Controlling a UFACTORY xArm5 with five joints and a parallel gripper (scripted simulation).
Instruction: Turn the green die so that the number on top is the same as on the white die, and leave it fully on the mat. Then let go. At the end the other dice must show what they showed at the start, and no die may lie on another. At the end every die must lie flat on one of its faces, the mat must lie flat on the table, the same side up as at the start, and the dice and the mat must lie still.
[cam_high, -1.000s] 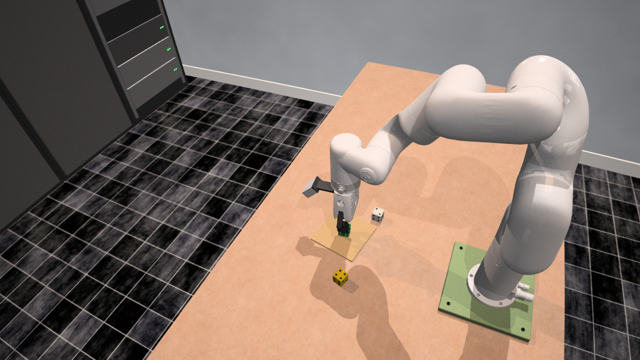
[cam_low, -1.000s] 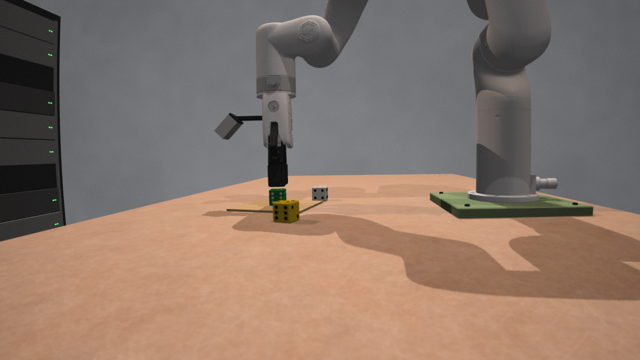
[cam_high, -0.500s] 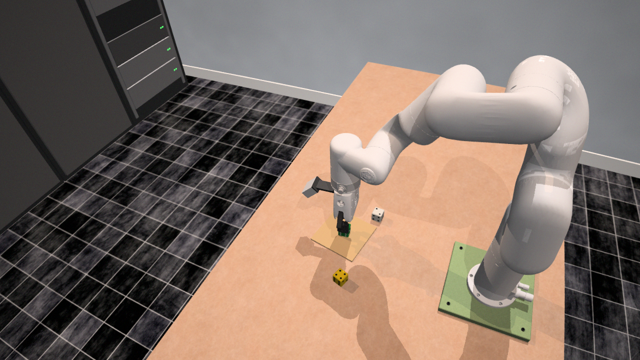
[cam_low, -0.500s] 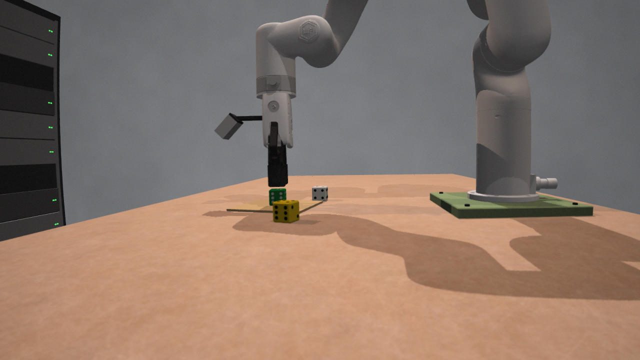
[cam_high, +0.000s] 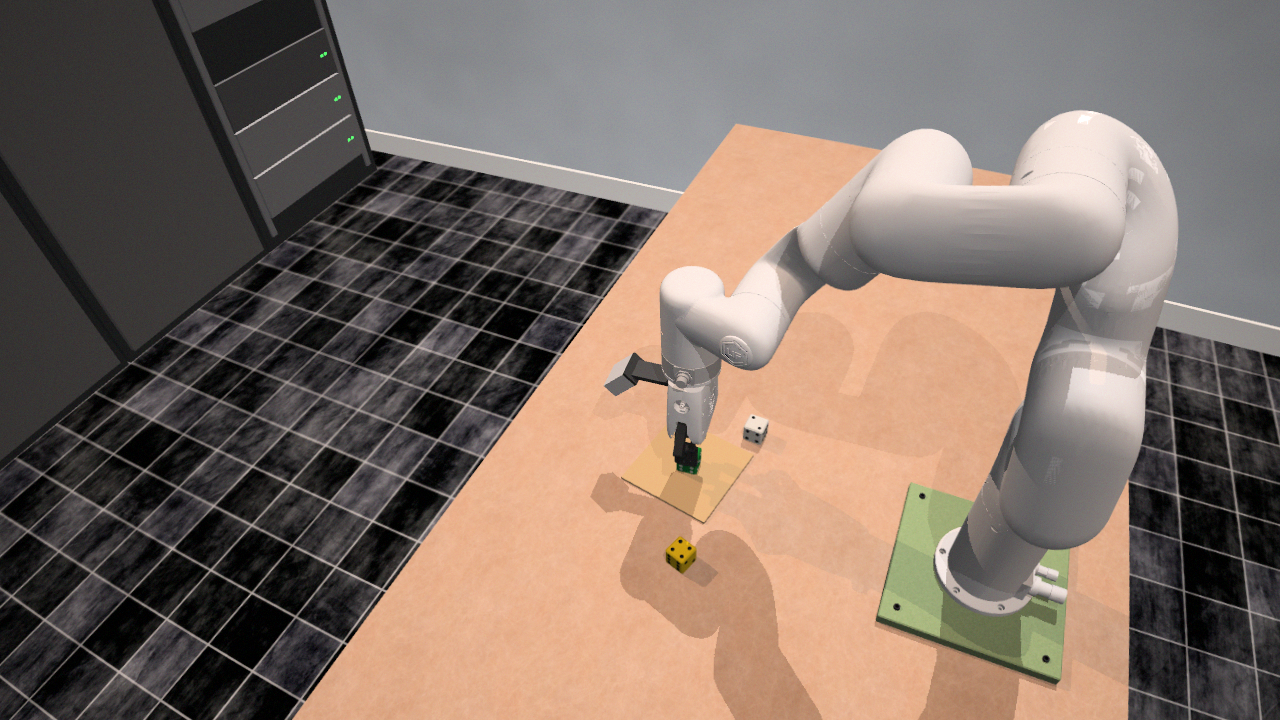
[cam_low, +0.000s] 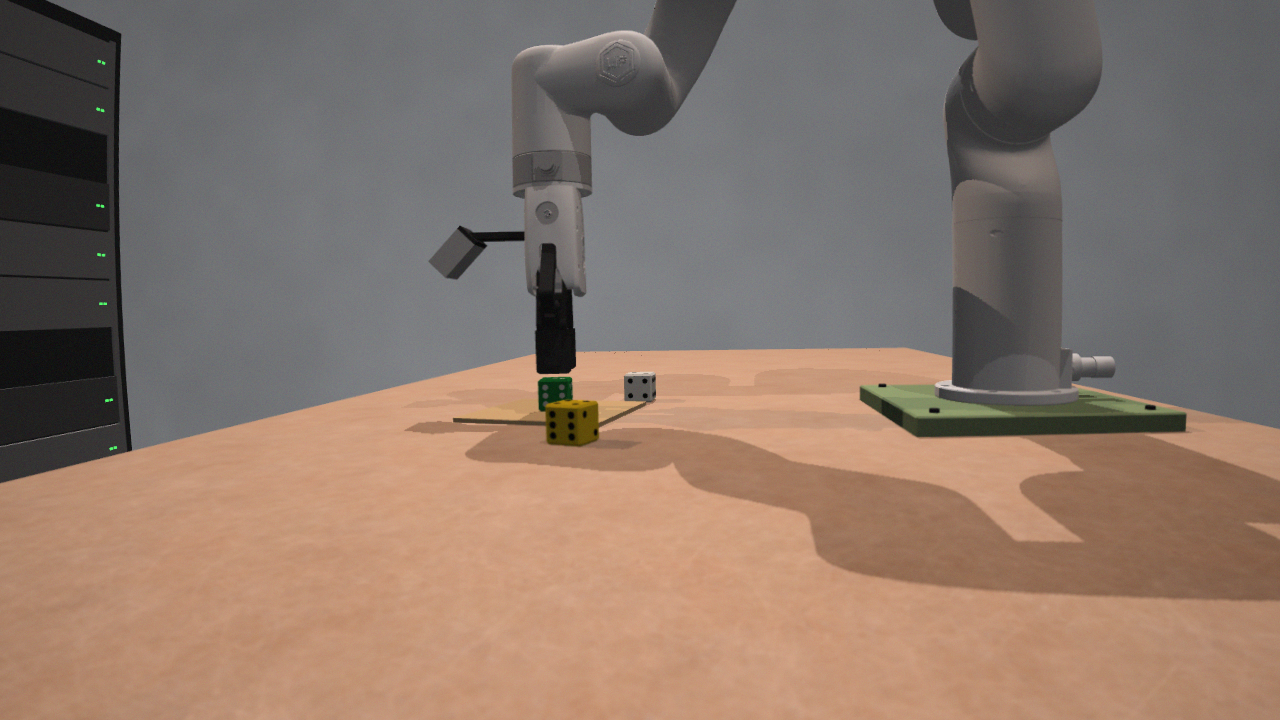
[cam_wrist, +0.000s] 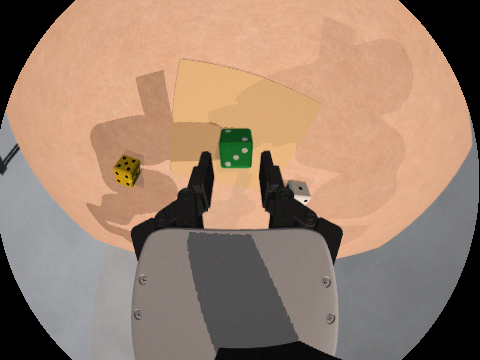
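The green die is 4 cm below my hand. Also, from my hand: tan mat (6 cm below); then white die (10 cm to the right, 6 cm behind, 4 cm below); then yellow die (14 cm to the left, 5 cm behind, 4 cm below).
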